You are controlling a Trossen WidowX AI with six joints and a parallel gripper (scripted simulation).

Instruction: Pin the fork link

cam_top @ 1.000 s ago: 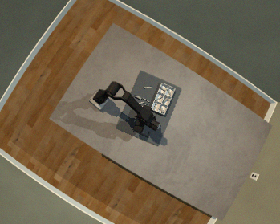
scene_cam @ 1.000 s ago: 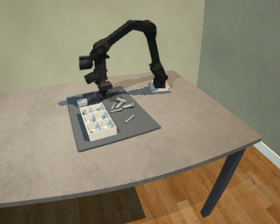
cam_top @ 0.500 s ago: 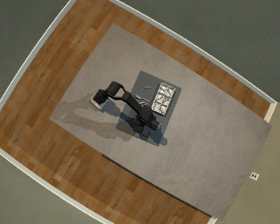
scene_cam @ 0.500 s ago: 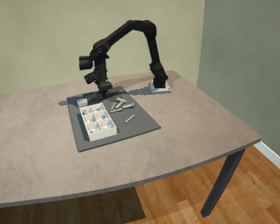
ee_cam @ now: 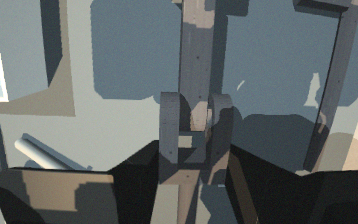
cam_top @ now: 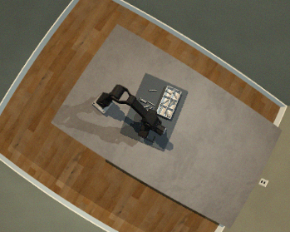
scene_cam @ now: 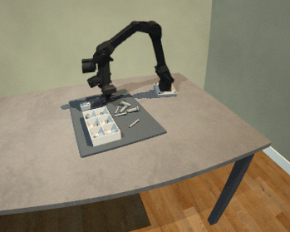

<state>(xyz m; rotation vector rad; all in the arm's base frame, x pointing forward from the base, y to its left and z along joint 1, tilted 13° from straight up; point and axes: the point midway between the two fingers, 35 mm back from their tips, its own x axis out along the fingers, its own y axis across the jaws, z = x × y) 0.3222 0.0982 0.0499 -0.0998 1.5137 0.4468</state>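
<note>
Right now my hand is 3 cm short of the eye plate, 1 cm to the right of it and 4 cm above it. Also, from my hand: dark bar: 9 cm ahead, 6 cm to the right, 5 cm below; pale block: 11 cm ahead, 4 cm to the left, 4 cm below; dark mat: 2 cm behind, 10 cm to the left, 6 cm below.
</note>
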